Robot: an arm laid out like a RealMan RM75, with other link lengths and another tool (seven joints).
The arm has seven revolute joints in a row. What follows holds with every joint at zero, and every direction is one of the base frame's. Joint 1 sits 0.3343 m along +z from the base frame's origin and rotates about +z. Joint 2 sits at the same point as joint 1 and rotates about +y. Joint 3 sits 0.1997 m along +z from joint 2 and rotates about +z. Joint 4 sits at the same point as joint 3 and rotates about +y. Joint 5 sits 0.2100 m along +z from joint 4 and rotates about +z. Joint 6 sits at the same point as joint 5 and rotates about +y. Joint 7 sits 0.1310 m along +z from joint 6 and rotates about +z. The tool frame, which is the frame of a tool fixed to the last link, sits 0.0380 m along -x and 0.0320 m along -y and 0.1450 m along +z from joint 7; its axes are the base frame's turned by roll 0.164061, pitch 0.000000 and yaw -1.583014 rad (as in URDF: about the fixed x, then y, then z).
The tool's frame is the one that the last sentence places.
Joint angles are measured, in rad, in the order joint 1, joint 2, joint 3, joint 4, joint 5, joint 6, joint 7. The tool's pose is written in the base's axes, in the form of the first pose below.
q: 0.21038, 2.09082, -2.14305, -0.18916, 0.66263, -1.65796, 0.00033
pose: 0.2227 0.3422 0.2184 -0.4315 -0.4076 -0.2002 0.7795
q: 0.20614, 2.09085, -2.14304, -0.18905, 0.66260, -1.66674, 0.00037
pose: 0.2226 0.3400 0.2197 -0.4289 -0.4076 -0.2001 0.7809
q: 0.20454, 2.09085, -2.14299, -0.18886, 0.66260, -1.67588, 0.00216
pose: 0.2215 0.3383 0.2211 -0.4260 -0.4076 -0.1984 0.7829
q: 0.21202, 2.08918, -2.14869, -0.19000, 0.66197, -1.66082, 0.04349
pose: 0.2227 0.3430 0.2183 -0.4388 -0.3984 -0.1819 0.7846
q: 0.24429, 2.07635, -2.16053, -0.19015, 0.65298, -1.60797, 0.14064
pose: 0.2239 0.3598 0.2101 -0.4719 -0.3826 -0.1439 0.7812
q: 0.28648, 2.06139, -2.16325, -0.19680, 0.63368, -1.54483, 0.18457
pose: 0.2190 0.3791 0.2008 -0.4948 -0.3839 -0.1229 0.7699
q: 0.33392, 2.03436, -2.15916, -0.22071, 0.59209, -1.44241, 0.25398
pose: 0.2143 0.4052 0.1868 -0.5309 -0.3824 -0.0970 0.7500
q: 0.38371, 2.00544, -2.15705, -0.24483, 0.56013, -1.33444, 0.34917
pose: 0.2120 0.4313 0.1744 -0.5697 -0.3696 -0.0708 0.7306
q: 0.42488, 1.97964, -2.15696, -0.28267, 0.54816, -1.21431, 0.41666
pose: 0.2121 0.4553 0.1637 -0.6030 -0.3532 -0.0606 0.7127
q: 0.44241, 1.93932, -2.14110, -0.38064, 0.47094, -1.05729, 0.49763
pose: 0.2043 0.4771 0.1444 -0.6438 -0.3454 -0.0441 0.6814
